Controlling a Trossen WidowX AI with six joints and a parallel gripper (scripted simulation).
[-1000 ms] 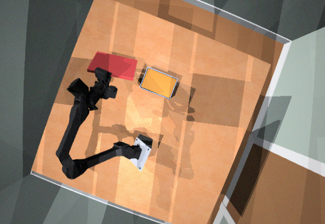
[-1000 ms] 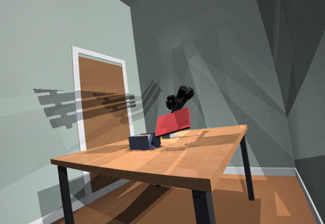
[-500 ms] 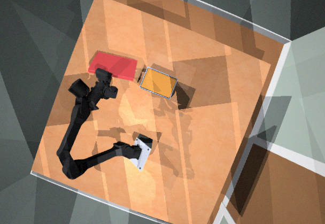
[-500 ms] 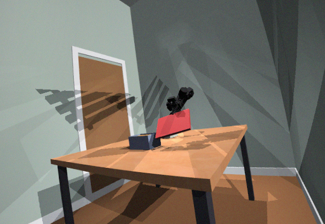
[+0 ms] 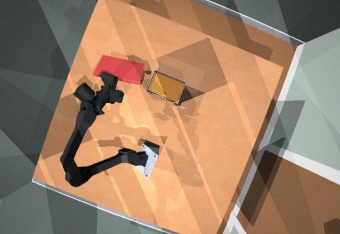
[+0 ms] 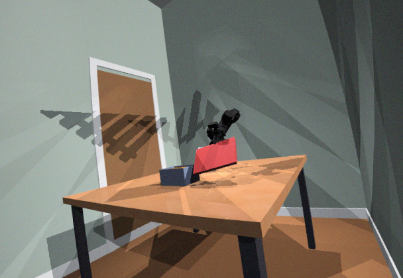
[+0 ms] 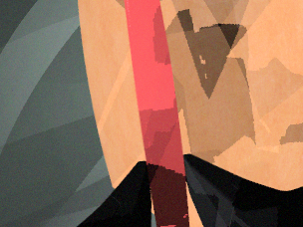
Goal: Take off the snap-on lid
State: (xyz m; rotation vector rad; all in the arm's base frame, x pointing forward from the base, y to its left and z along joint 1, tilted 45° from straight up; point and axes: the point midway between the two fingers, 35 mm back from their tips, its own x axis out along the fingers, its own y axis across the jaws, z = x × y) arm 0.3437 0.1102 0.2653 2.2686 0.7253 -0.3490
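Now: the red lid 60 mm ahead of my gripper tip, 20 mm to the left of it and 50 mm below it. Also, from my gripper tip: blue-grey storage box: 50 mm ahead, 250 mm to the right, 150 mm below.
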